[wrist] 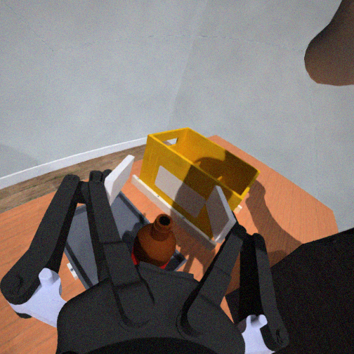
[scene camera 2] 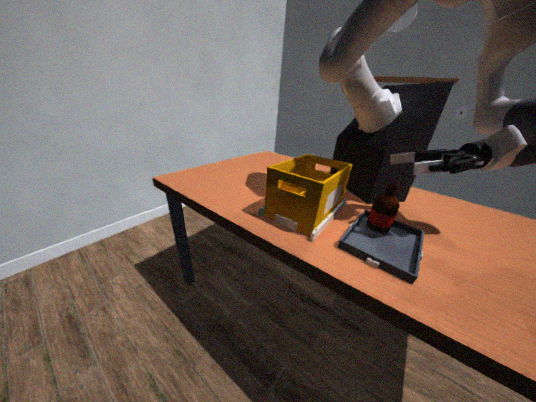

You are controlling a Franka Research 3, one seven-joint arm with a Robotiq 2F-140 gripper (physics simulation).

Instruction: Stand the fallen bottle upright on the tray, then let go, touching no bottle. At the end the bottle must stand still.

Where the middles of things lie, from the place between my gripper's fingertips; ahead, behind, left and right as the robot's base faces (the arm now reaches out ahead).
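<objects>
Brown bottle (scene camera 2: 385, 207): 150 mm below my hand, 10 mm behind it. Pale strip (wrist: 202, 238): 210 mm below my hand, 150 mm to the right of it, 20 mm ahead of it.
</objects>
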